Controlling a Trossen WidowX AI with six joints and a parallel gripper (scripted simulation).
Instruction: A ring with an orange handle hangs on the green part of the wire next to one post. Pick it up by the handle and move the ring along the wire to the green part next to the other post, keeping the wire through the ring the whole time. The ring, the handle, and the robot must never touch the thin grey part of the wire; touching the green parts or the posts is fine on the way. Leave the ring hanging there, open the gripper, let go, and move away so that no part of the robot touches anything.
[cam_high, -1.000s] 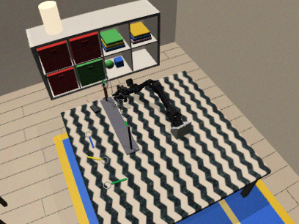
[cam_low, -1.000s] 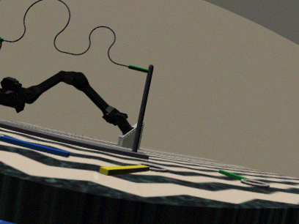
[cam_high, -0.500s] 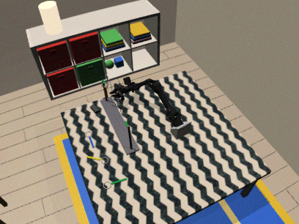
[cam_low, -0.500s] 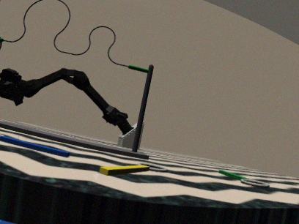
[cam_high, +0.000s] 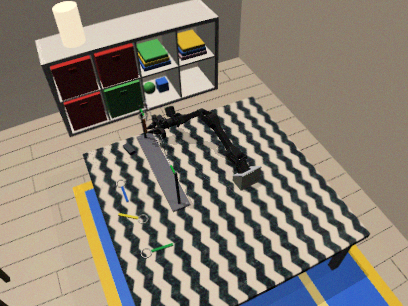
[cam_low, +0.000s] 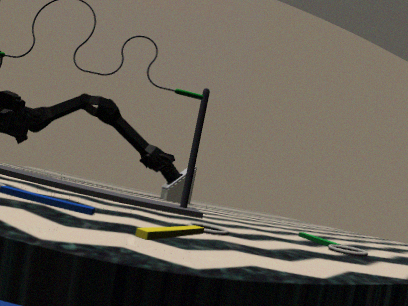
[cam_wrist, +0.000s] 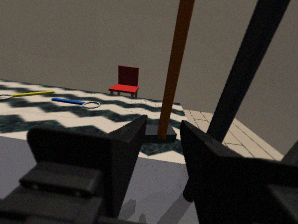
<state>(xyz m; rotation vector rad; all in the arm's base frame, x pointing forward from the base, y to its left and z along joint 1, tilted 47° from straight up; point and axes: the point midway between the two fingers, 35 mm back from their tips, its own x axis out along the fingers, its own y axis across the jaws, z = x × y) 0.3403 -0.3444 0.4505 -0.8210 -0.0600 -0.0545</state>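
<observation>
My gripper tip is 14 cm short of the small black block, 1 cm to the left of it and 11 cm above it.
</observation>
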